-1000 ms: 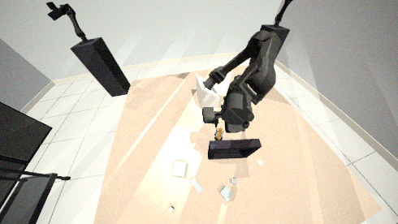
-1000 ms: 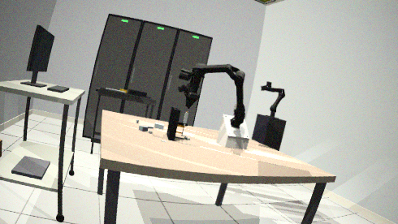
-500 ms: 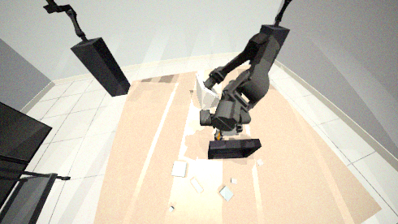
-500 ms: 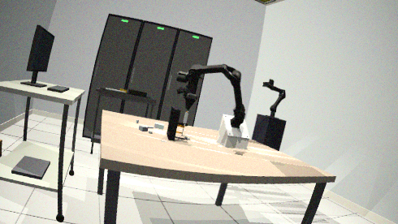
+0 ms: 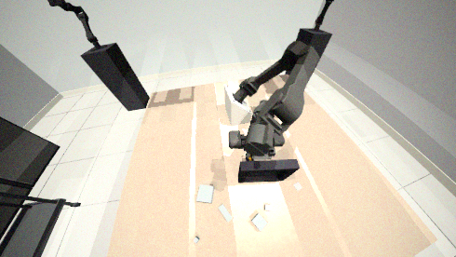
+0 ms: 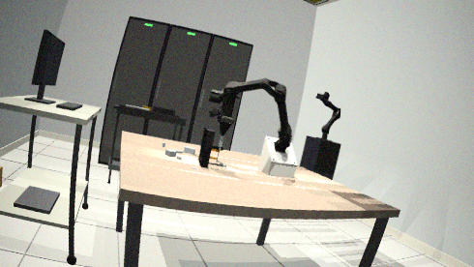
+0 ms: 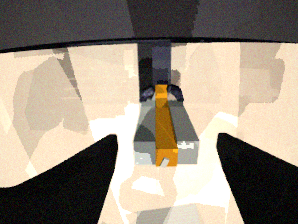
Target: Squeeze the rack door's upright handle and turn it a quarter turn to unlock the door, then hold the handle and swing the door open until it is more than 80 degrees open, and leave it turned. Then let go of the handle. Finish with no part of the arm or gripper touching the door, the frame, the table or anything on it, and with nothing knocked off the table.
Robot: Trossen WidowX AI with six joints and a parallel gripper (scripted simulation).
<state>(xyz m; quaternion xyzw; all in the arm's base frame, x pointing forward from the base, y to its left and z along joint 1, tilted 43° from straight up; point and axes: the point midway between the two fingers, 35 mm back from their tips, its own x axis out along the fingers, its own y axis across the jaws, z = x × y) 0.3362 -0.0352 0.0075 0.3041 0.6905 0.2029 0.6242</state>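
My gripper tip is now 1 cm past the upright handle and 6 cm above it.
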